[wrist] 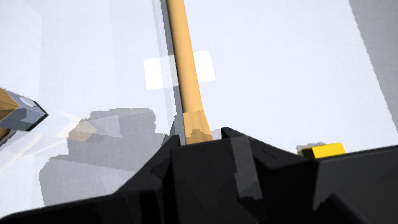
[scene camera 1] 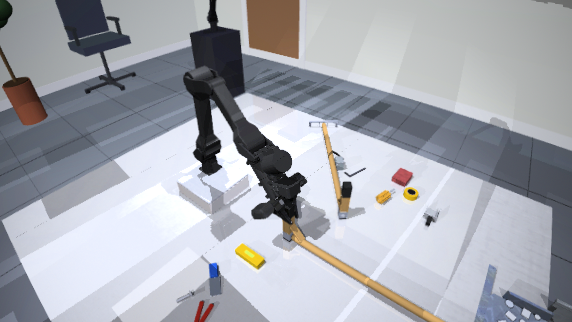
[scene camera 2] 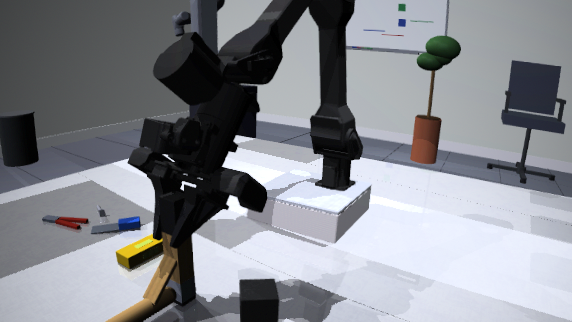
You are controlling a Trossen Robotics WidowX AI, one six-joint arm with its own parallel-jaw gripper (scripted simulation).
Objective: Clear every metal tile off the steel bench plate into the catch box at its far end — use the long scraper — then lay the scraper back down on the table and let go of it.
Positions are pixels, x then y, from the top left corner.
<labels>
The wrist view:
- my gripper: 200,137
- long scraper: 208,174
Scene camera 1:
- my gripper: 294,221
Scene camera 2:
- my gripper: 164,243
</labels>
